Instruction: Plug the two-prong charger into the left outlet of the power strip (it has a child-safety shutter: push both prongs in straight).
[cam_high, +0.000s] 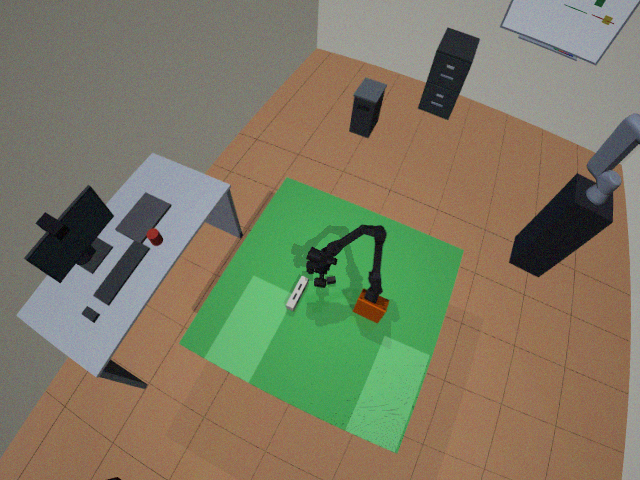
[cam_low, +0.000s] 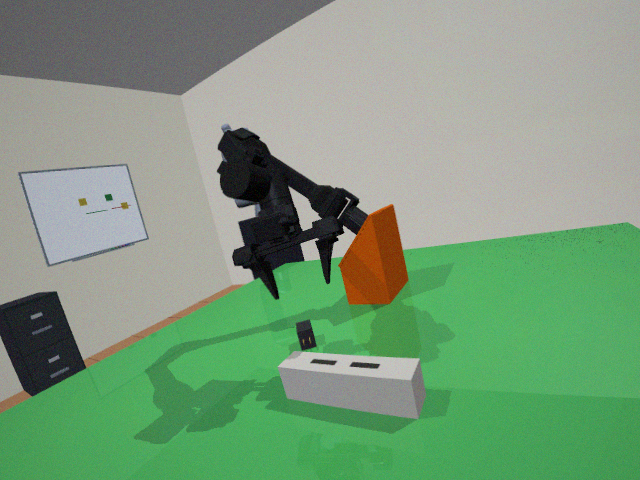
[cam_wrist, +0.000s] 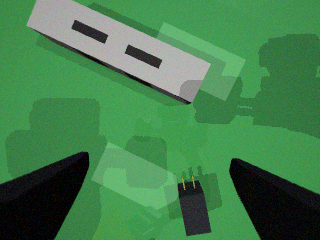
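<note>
The two-prong charger is 12 cm below my gripper tip, 6 cm to the right of it and 5 cm behind it.
</note>
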